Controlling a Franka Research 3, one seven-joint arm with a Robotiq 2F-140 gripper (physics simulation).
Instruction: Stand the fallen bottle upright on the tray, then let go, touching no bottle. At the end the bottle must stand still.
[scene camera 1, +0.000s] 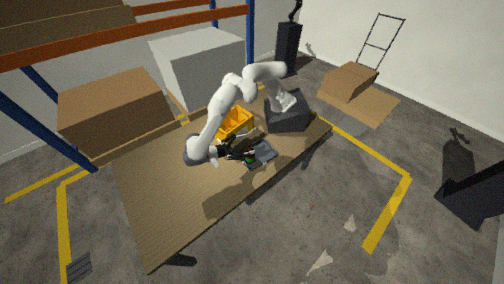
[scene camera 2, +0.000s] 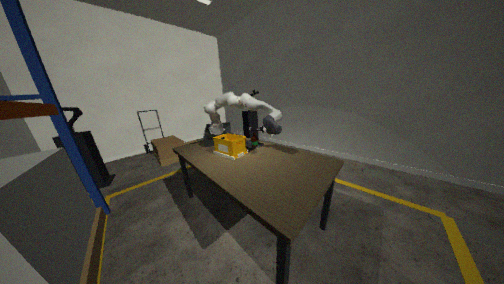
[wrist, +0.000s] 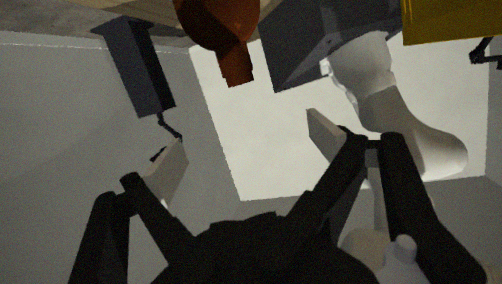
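Observation:
The bottle (scene camera 1: 250, 159) (scene camera 2: 255, 143) (wrist: 220, 20), with a green band and a reddish-brown shoulder and neck, stands upright on the dark grey tray (scene camera 1: 267, 150). In the wrist view its shoulder and neck show at the top edge, and its lower part is cut off. My gripper (scene camera 1: 249, 142) (scene camera 2: 260, 130) (wrist: 245, 137) is open wide, with nothing between its fingers. It is beside and above the bottle's top; the wrist view shows background between the fingertips and the neck apart from them. In scene camera 1 the fingers partly cover the bottle.
A yellow crate (scene camera 1: 239, 119) (scene camera 2: 229, 146) (wrist: 450, 22) stands close beside the tray on the wooden table (scene camera 1: 160, 200) (scene camera 2: 280, 175). The arm's dark base block (scene camera 1: 287, 122) is at the table's far end. A blue and orange rack (scene camera 1: 249, 35) stands behind the table.

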